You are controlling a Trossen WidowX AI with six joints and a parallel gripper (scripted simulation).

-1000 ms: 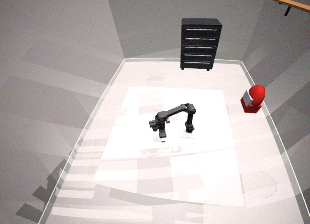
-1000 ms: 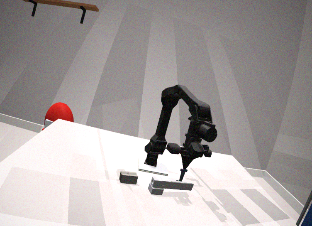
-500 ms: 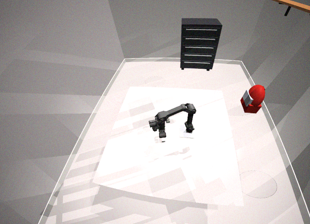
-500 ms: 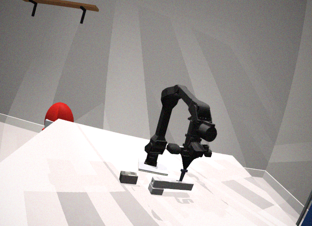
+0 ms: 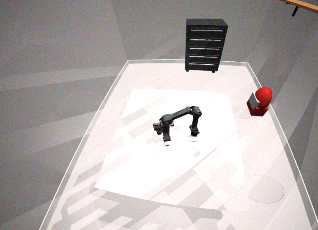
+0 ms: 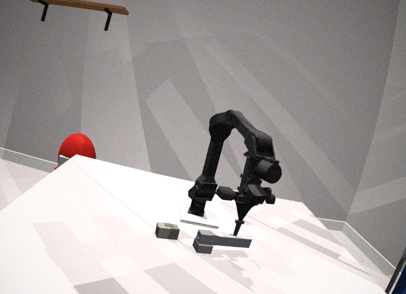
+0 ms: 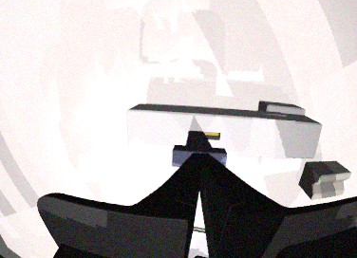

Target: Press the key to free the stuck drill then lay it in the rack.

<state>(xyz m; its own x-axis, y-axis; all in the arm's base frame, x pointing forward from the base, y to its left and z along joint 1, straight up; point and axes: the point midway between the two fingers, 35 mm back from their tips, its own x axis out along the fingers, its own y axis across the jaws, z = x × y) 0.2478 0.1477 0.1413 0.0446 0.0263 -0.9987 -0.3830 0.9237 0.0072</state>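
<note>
The blue key lies 3 cm below my gripper tip. From my gripper tip the other things lie so: grey housing block 8 cm below, 4 cm to the right, 1 cm ahead; then drill 7 cm below, 5 cm to the right, 2 cm ahead; then grey rack 22 cm to the right, 10 cm below.
</note>
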